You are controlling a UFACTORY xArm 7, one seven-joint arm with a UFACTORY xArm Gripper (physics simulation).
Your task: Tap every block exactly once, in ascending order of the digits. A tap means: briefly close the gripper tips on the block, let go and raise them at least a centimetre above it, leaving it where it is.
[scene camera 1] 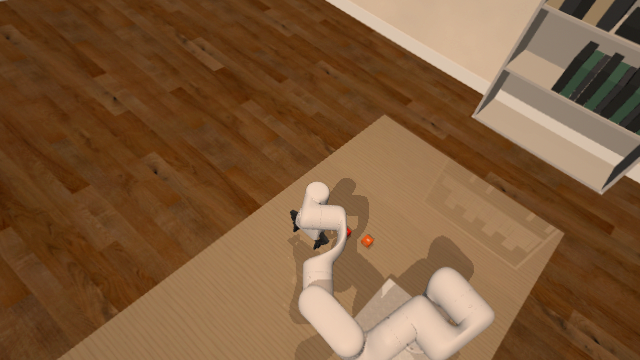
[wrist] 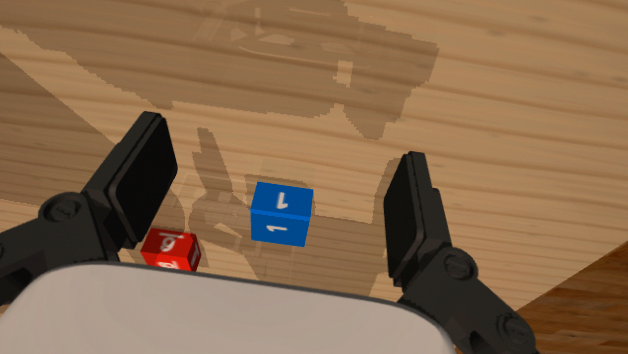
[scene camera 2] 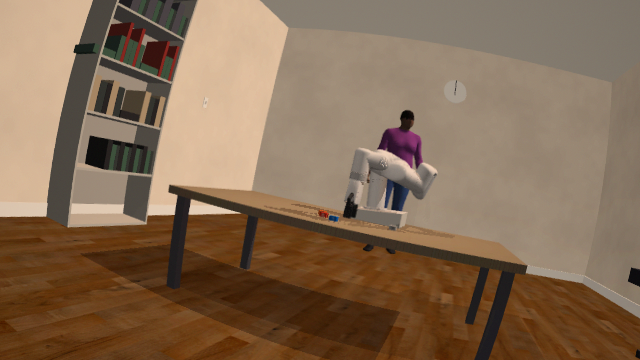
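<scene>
The blue block (scene camera 2: 333, 218) (wrist: 281, 215), marked 1, sits on the table and shows between the spread fingers in the wrist view. My gripper (scene camera 1: 307, 231) (scene camera 2: 350, 208) (wrist: 283, 158) is open and empty, above the table; the blue block does not show in scene camera 1. A red block (scene camera 1: 348, 232) (wrist: 171, 249) sits beside the blue one, near the left finger in the wrist view and partly cut off by the gripper housing; its digit looks like a 6 or 9. An orange block (scene camera 1: 367, 240) sits beside the red one.
A small grey object (scene camera 2: 393, 228) lies on the table (scene camera 2: 450, 245) by the robot's base (scene camera 2: 382, 217). The arm's upper links hang over the table in scene camera 1. A bookshelf (scene camera 1: 537, 122) (scene camera 2: 73, 150) and a standing person (scene camera 2: 401, 142) are beyond the table.
</scene>
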